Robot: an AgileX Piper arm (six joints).
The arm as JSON. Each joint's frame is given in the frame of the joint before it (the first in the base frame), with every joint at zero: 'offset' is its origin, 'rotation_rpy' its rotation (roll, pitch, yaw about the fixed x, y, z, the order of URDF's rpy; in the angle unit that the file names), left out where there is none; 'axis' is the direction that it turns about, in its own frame. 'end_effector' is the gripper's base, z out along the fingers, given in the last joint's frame.
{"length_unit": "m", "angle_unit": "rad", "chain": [
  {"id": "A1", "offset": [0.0, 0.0, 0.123], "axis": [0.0, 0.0, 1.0]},
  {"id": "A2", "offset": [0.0, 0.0, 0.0], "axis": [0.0, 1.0, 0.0]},
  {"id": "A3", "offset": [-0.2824, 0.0, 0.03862], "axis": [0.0, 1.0, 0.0]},
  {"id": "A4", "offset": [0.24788, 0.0, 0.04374], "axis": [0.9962, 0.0, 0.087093]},
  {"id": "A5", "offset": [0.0, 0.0, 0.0], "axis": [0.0, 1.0, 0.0]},
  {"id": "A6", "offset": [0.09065, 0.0, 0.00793], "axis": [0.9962, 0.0, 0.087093]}
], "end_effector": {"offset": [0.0, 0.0, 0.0], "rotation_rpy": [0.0, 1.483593, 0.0]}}
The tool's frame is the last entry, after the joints.
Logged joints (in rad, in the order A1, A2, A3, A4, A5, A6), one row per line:
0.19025 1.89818 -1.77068 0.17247 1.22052 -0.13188
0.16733 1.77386 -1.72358 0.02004 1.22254 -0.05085
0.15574 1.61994 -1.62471 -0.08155 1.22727 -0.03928
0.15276 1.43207 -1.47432 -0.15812 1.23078 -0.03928
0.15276 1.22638 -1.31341 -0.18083 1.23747 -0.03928
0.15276 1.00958 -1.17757 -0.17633 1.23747 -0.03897
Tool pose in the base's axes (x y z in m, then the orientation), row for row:
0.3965 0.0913 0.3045 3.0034 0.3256 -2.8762
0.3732 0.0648 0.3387 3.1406 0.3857 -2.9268
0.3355 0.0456 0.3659 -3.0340 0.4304 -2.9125
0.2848 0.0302 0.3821 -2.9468 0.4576 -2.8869
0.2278 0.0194 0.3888 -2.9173 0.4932 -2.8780
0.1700 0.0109 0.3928 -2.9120 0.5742 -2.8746
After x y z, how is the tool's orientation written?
As angles about the fixed x, y, z axes (roll, pitch, yaw), in radians.
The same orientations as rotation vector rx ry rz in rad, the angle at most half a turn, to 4 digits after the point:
-0.4058 2.7971 0.2553
-0.2959 2.7417 0.0591
-0.2771 2.6870 -0.0770
-0.2776 2.6447 -0.1790
-0.2704 2.6044 -0.2056
-0.2521 2.5263 -0.1902

